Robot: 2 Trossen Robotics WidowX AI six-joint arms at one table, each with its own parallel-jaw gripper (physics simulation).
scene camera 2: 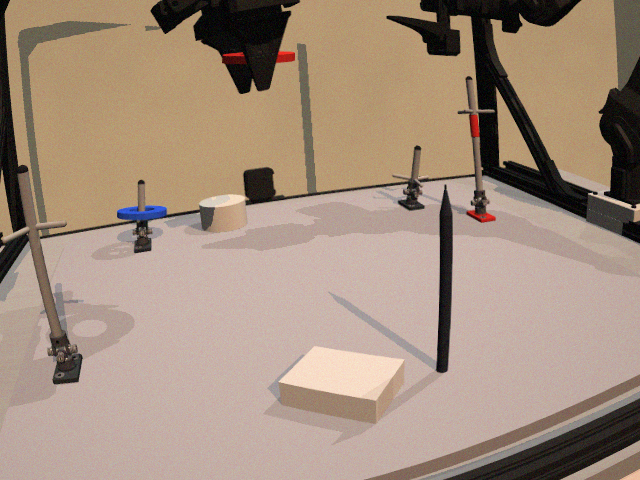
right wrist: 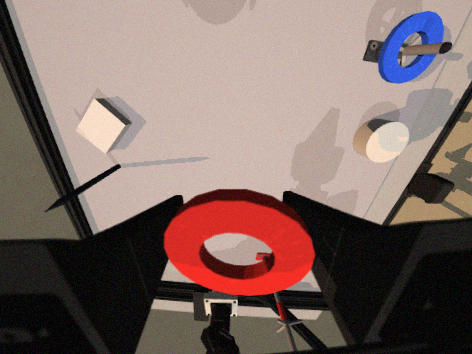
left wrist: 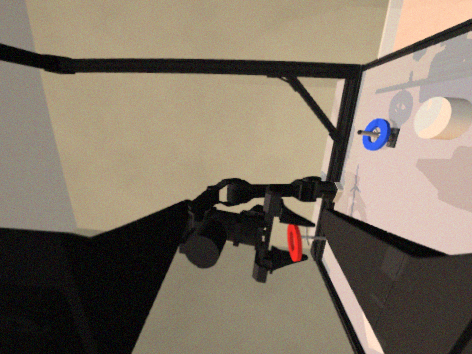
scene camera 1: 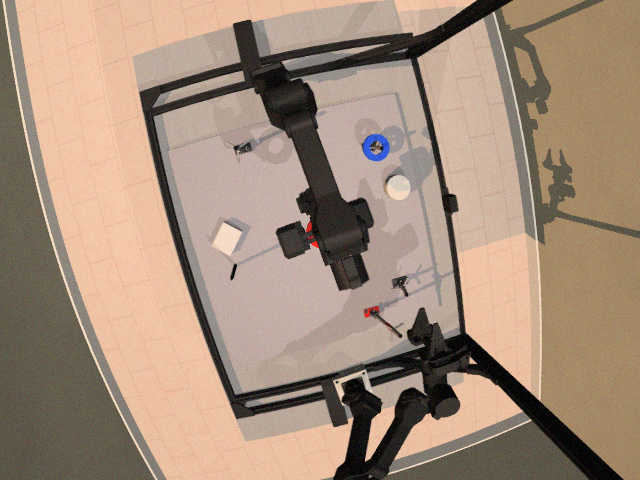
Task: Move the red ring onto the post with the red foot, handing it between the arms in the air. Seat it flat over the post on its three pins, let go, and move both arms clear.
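Places are measured from the left arm's base along level axes (x ahead, y left, z up), in millimetres.
Pixels of known places: left gripper, fingertip midpoint: [left wrist: 254, 212] [scene camera 1: 428, 315]; right gripper, fingertip midpoint: [scene camera 2: 253, 91] [right wrist: 233, 199] [left wrist: 311, 241]; left arm's base at its link origin: [scene camera 2: 629, 197] [right wrist: 221, 308] [scene camera 1: 353, 388]; right arm's base at its link origin: [left wrist: 332, 190].
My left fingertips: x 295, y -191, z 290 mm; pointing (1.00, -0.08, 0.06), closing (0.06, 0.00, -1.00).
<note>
Ahead of a thing's pixels: the offset from my left fingertips to its top centre. "spot": to the spot under its first point.
The red ring @[221 mm ahead, 150 mm left, 81 mm down] [scene camera 1: 311, 226] [scene camera 2: 285, 56] [left wrist: 299, 237] [right wrist: 185, 245] is level, high above the table. My right gripper [scene camera 2: 253, 90] [left wrist: 311, 241] [right wrist: 233, 199] is shut on it, with a finger on each side; the arm hides most of both in scene camera 1. The post with the red foot [scene camera 1: 371, 311] [scene camera 2: 476, 155] [right wrist: 281, 309] is bare and tall; its three pins show near the top. My left gripper [scene camera 1: 429, 317] is open and empty, above the table edge by this post, apart from the ring. It is partly cut off in scene camera 2.
A blue ring @[345 mm ahead, 54 mm right, 264 mm down] [scene camera 1: 366, 147] [scene camera 2: 124, 212] sits on a short post beside a pale cylinder @[228 mm ahead, 84 mm right, 284 mm down] [scene camera 1: 398, 187] [scene camera 2: 224, 214]. A short post @[spot: 22 mm back, 19 mm right, 295 mm down] [scene camera 1: 399, 282] [scene camera 2: 415, 165] stands near the red-footed one. A tall grey post @[spot: 446 mm ahead, 273 mm left, 231 mm down] [scene camera 2: 41, 279], a pale block @[240 mm ahead, 377 mm left, 300 mm down] [scene camera 1: 226, 238] [scene camera 2: 341, 366] and an upright black spike @[163 mm ahead, 382 mm left, 180 mm down] [scene camera 2: 445, 289] also stand around.
</note>
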